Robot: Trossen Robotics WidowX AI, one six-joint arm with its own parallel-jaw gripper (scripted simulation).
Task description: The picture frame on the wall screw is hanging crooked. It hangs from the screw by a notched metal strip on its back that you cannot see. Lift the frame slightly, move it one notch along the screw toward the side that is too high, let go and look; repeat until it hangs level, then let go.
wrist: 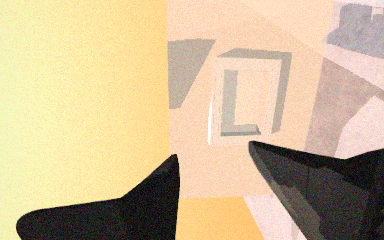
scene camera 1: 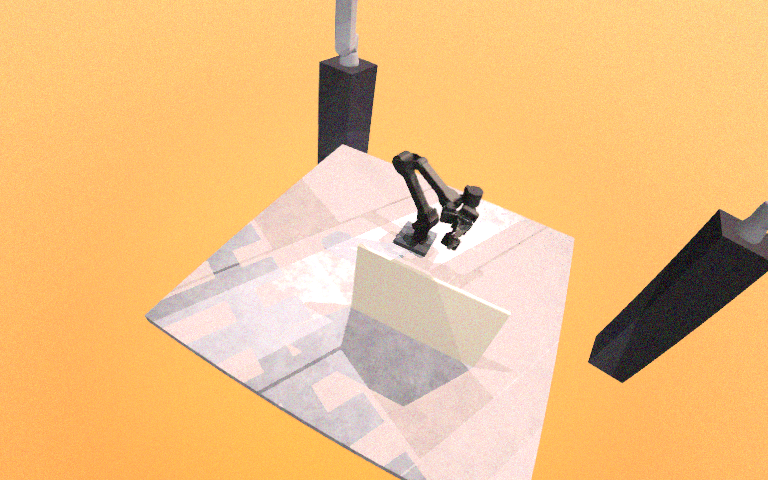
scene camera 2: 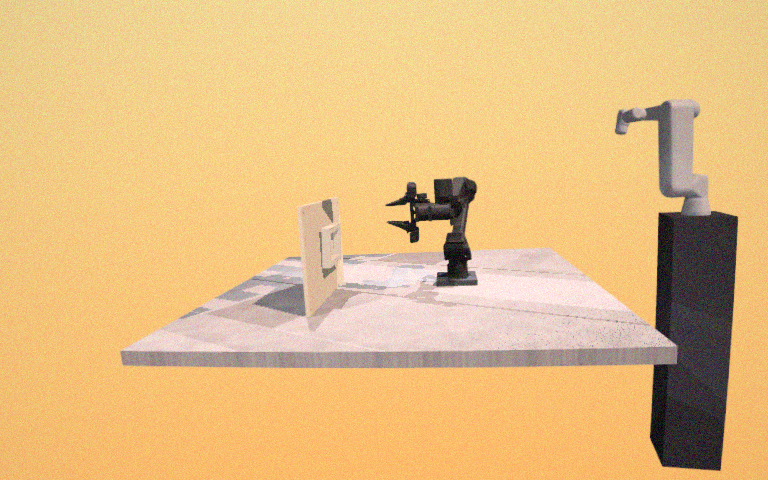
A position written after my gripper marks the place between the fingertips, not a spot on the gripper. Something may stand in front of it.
Note:
I see my gripper (scene camera 2: 386, 213), a pale picture frame (scene camera 2: 331, 234) and a cream wall panel (scene camera 1: 457, 323).
The pale picture frame is seen too in the wrist view (wrist: 243, 91). My gripper also shows in the wrist view (wrist: 213, 153) and in scene camera 1 (scene camera 1: 451, 243). The cream wall panel is seen too in the wrist view (wrist: 206, 171). Scene camera 1 does not show the pale picture frame, which is hidden by the cream wall panel.

